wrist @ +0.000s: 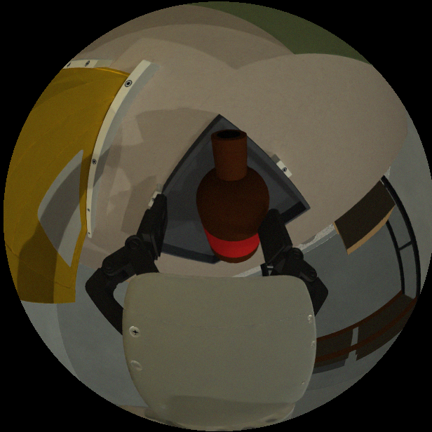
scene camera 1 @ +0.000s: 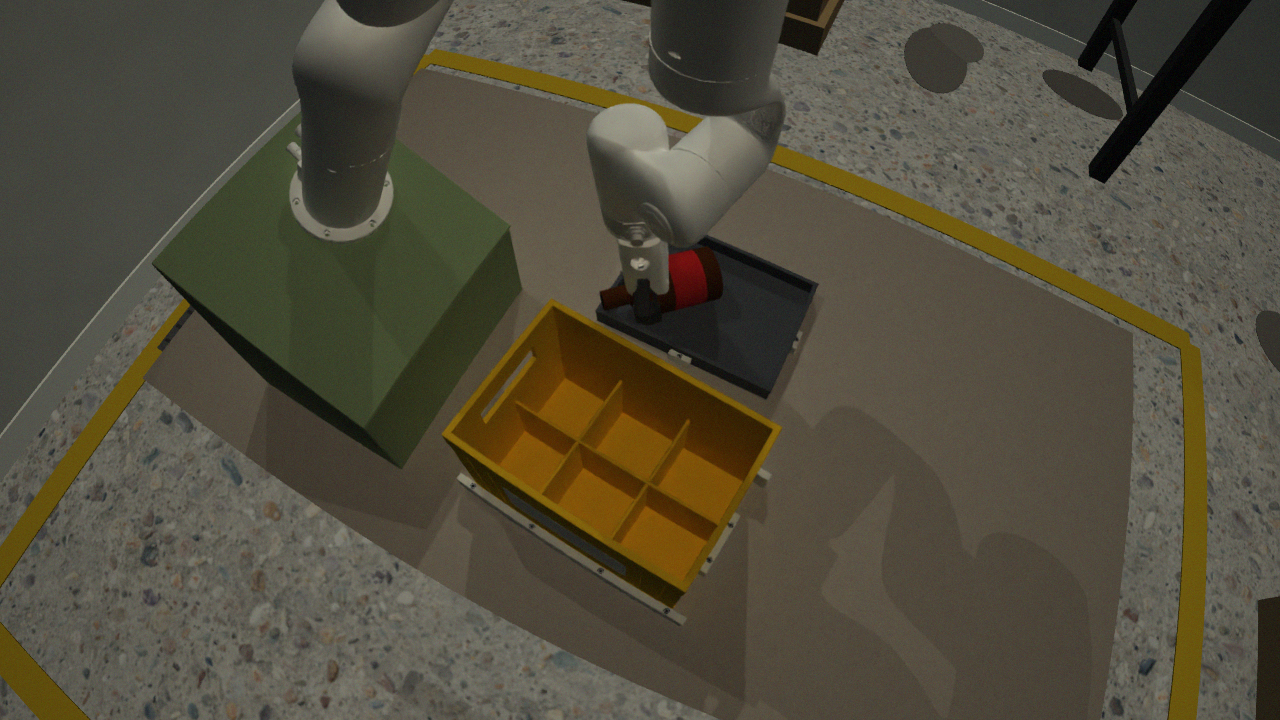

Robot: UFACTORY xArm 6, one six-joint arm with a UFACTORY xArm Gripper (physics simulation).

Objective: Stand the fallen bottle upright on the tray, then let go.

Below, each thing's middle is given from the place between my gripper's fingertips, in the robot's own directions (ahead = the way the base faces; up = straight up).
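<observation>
The brown bottle [scene camera 1: 695, 277] is 1 cm ahead of my gripper, 4 cm to the left of it and 2 cm below it.
</observation>
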